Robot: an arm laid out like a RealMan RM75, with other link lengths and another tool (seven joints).
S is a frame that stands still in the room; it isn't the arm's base.
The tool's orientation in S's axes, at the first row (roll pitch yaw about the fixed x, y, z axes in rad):
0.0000 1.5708 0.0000
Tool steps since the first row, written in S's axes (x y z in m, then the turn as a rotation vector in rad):
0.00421 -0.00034 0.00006 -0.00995 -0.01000 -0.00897
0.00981 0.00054 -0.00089 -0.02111 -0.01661 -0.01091
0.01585 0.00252 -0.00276 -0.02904 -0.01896 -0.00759
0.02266 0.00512 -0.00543 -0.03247 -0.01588 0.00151
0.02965 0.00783 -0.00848 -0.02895 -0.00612 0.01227
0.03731 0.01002 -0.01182 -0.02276 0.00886 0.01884
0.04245 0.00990 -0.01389 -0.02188 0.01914 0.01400
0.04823 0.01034 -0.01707 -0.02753 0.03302 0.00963
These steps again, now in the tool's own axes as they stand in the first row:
-0.00006 -0.00034 0.00421 0.00897 -0.01000 -0.00995
0.00089 0.00054 0.00981 0.01091 -0.01661 -0.02111
0.00276 0.00252 0.01585 0.00759 -0.01896 -0.02904
0.00543 0.00512 0.02266 -0.00151 -0.01588 -0.03247
0.00848 0.00783 0.02965 -0.01227 -0.00612 -0.02895
0.01182 0.01002 0.03731 -0.01884 0.00886 -0.02276
0.01389 0.00990 0.04245 -0.01400 0.01914 -0.02188
0.01707 0.01034 0.04823 -0.00963 0.03302 -0.02753

